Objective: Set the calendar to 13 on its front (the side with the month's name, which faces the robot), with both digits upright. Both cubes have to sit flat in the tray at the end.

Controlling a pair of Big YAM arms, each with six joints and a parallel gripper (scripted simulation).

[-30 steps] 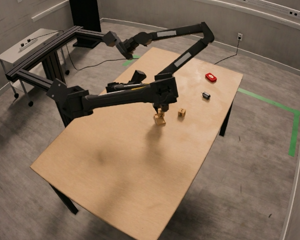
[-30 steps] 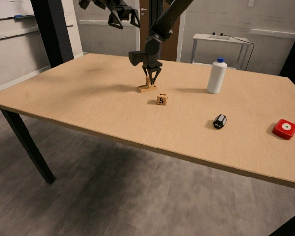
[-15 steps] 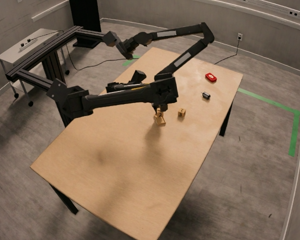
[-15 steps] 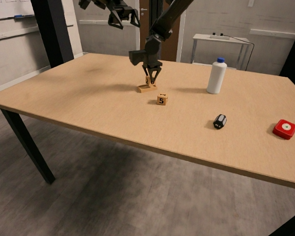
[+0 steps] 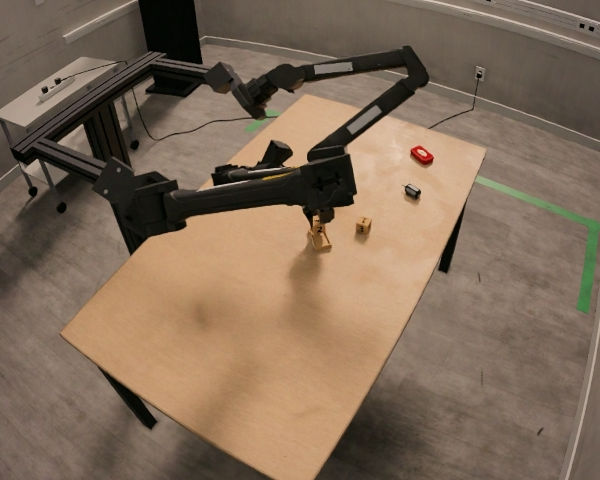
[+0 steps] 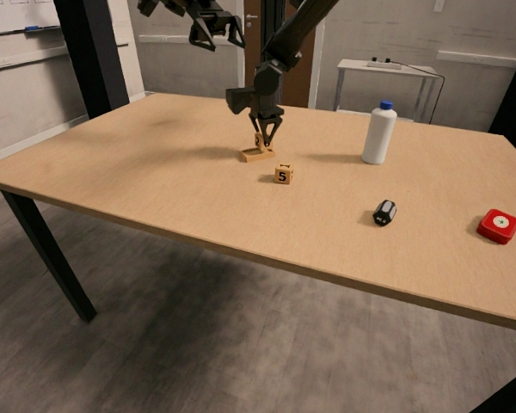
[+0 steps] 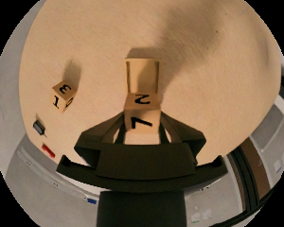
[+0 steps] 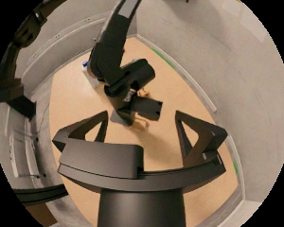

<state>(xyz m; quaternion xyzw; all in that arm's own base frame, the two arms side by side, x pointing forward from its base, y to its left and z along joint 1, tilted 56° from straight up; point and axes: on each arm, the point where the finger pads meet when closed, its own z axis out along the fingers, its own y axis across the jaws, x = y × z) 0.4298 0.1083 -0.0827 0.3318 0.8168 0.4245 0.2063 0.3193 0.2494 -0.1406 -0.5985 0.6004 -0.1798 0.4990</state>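
My left gripper is now 40 mm above the wooden tray, 20 mm to the left of it and 10 mm short of it. From my left hand the other things lie so: white bottle: 320 mm to the left, 50 mm behind, 30 mm above; wooden digit cube: 130 mm ahead, 80 mm to the left, 30 mm below; wooden cube: 10 mm below.
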